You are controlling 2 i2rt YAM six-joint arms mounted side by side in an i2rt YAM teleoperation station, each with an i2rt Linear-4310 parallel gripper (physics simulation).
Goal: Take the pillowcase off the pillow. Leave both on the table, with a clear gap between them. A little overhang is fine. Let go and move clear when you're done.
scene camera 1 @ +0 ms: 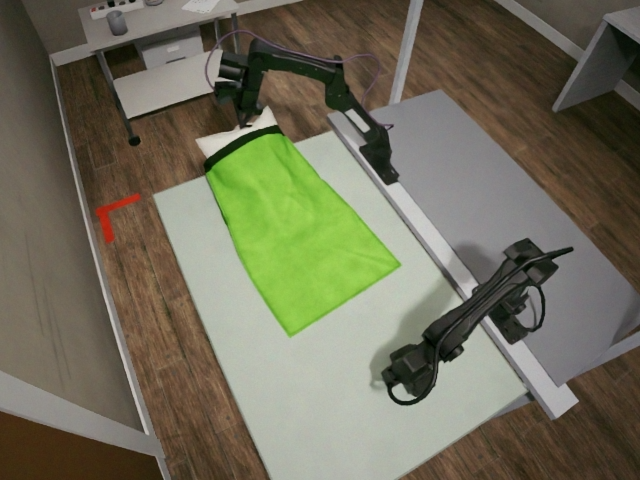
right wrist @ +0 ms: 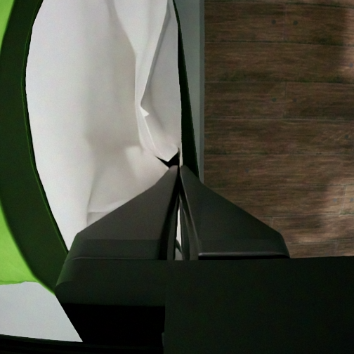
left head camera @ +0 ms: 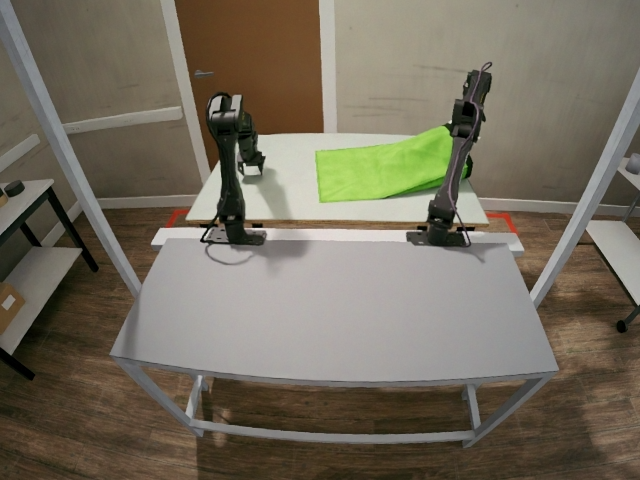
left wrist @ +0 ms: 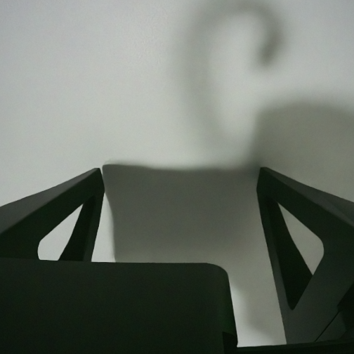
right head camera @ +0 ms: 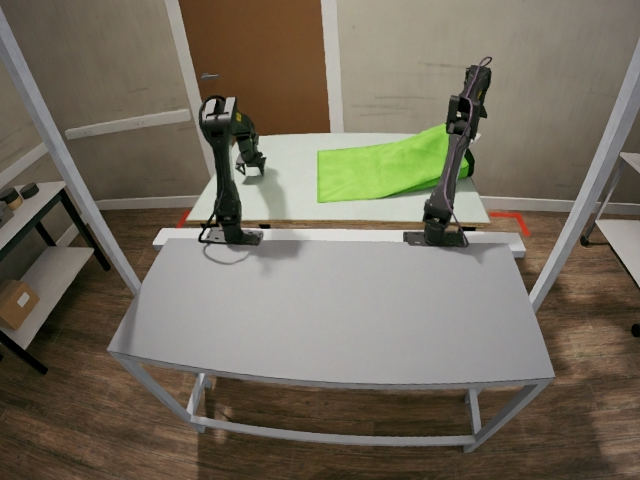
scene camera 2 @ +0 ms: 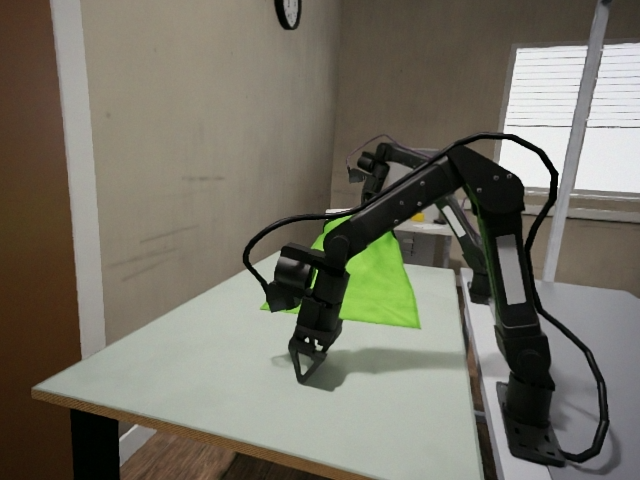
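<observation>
The bright green pillowcase (left head camera: 382, 167) (right head camera: 382, 167) (scene camera 1: 299, 222) (scene camera 2: 379, 273) (right wrist: 7, 250) has a dark hem at its open end. Its flat closed end lies on the table; its hemmed end is raised near the table's right edge in the head views. The white end of the pillow (scene camera 1: 219, 142) (right wrist: 80, 100) sticks out past the hem; the rest is hidden inside. My right gripper (scene camera 1: 244, 125) (right wrist: 178, 176) is shut on the pillow's white end and holds it raised. My left gripper (left head camera: 251, 173) (right head camera: 251, 172) (scene camera 2: 305, 379) (left wrist: 180, 178) is open and empty, low over the table beyond the closed end.
The pale table (left head camera: 289, 206) (scene camera 1: 248, 403) (scene camera 2: 180, 392) borders a white rail (left head camera: 336, 235) carrying both arm bases. A grey bench (left head camera: 330, 310) stands on the near side. A wheeled cart (scene camera 1: 155, 98) stands past the pillow end, and a wall (scene camera 2: 206, 129) runs along the far side.
</observation>
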